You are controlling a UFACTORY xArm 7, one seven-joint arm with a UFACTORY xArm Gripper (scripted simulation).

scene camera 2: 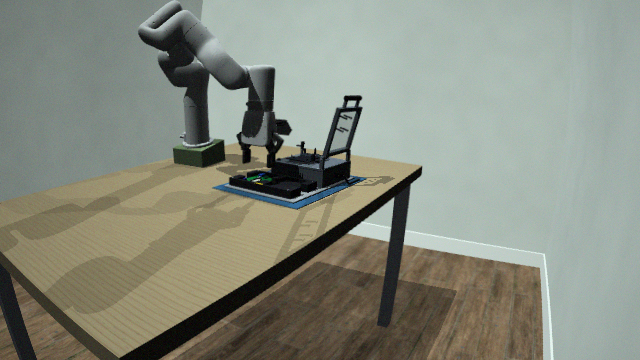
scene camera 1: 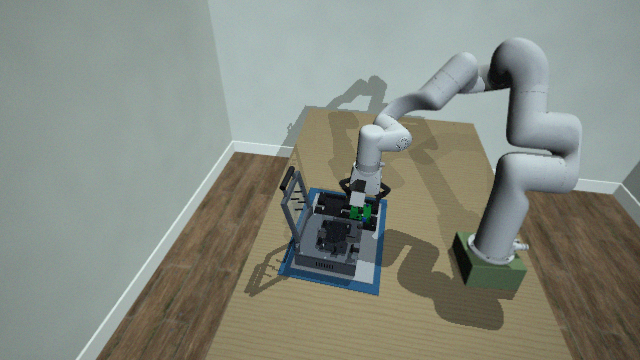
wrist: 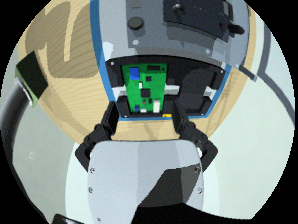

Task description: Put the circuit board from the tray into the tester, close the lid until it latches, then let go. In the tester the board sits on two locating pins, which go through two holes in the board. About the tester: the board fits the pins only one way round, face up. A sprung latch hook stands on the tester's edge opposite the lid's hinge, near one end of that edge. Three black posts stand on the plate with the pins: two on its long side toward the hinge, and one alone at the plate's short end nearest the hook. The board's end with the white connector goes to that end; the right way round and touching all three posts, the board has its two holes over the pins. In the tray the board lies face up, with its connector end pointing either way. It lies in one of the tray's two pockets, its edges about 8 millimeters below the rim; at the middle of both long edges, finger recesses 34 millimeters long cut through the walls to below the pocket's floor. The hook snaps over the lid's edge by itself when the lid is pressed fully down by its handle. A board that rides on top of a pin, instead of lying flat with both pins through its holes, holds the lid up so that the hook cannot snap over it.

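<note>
The gripper (scene camera 2: 258, 165), (scene camera 1: 362, 203), (wrist: 144, 106) is visible. Also visible is a green circuit board (wrist: 145, 82). A tester lid appears in both scene views: the lid (scene camera 1: 295, 204) and again the lid (scene camera 2: 345, 121). A tester plate (scene camera 1: 335, 238) is present.
</note>
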